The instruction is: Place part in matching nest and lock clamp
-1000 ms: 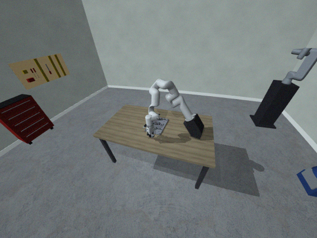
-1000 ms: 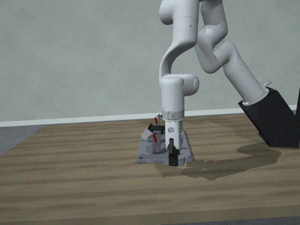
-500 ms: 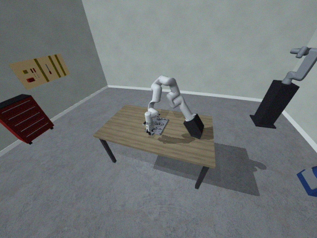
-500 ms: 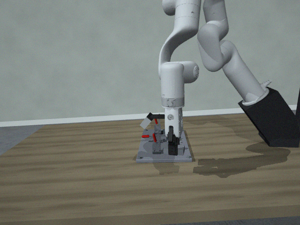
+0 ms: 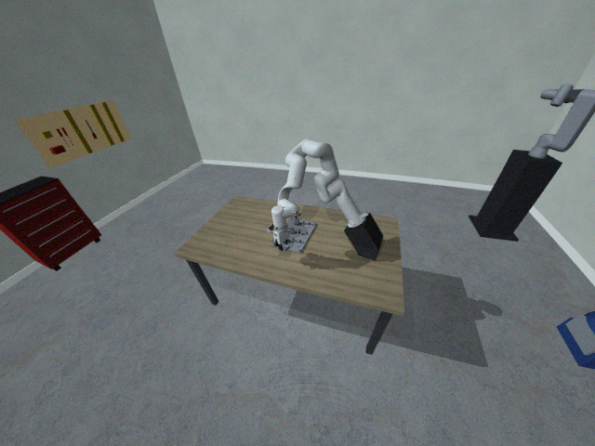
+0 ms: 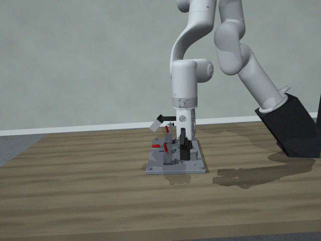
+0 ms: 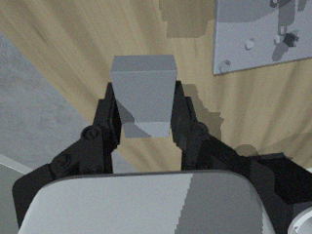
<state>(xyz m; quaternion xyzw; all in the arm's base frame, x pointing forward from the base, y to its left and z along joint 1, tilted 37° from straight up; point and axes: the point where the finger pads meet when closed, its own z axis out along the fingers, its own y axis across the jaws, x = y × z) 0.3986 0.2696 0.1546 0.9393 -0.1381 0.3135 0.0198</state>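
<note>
Right now the flat grey block is 1 cm below my hand. From my hand the other things lie so: grey fixture plate 27 cm to the right, 13 cm below, 1 cm ahead.
</note>
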